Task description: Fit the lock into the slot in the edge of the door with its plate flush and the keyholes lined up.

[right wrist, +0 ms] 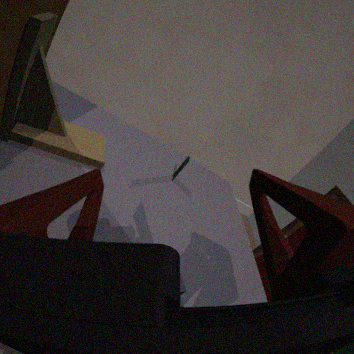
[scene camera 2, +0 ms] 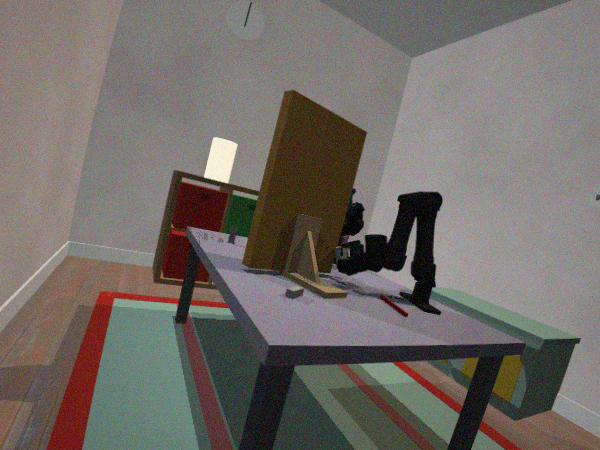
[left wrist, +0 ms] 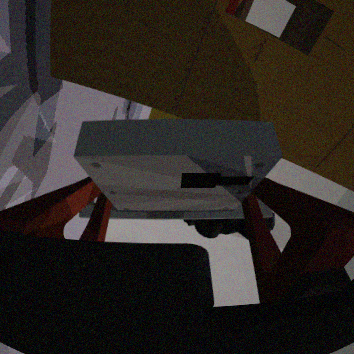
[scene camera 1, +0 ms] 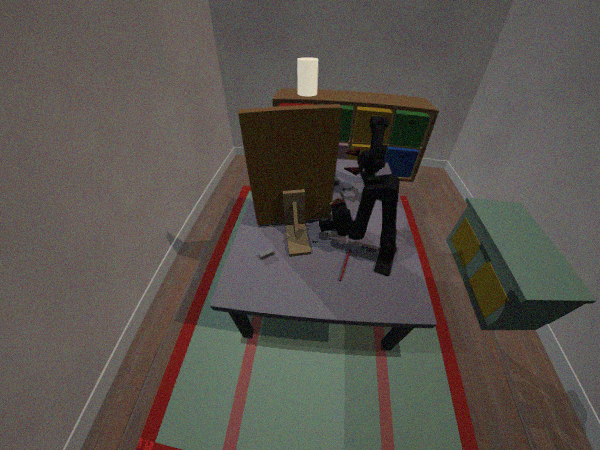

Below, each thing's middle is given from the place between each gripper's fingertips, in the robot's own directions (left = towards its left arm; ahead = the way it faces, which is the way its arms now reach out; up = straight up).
Labels:
My left gripper is now 230 mm short of the tan wooden stand [scene camera 1: 294, 200] and 40 mm to the right of it. Round my left hand: brown door [scene camera 2: 314, 156] 230 mm ahead, 40 mm to the left, 200 mm above.
My right hand is 260 mm to the right of the brown door, 260 mm short of it and 70 mm below it. Also, from my right hand: tan wooden stand (260 mm to the left, 260 mm ahead, 130 mm below).

